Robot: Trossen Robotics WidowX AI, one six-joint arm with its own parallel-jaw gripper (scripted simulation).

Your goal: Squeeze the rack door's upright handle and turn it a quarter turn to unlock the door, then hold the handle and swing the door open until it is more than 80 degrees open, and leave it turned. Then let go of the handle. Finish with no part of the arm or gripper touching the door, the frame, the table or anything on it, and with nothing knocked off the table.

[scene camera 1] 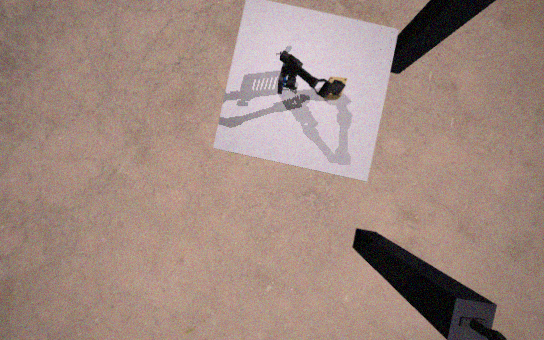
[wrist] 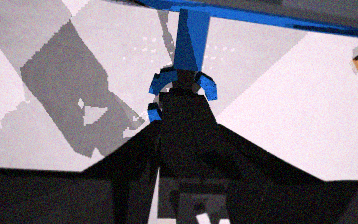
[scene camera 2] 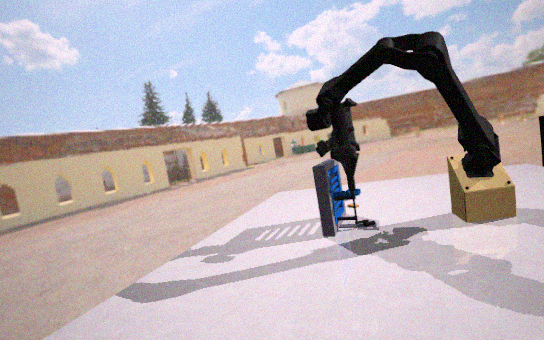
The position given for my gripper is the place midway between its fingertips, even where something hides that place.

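Observation:
My gripper: point(scene camera 2: 351, 179), point(wrist: 186, 130). Blue slatted door: point(scene camera 2: 338, 195), point(wrist: 192, 30).

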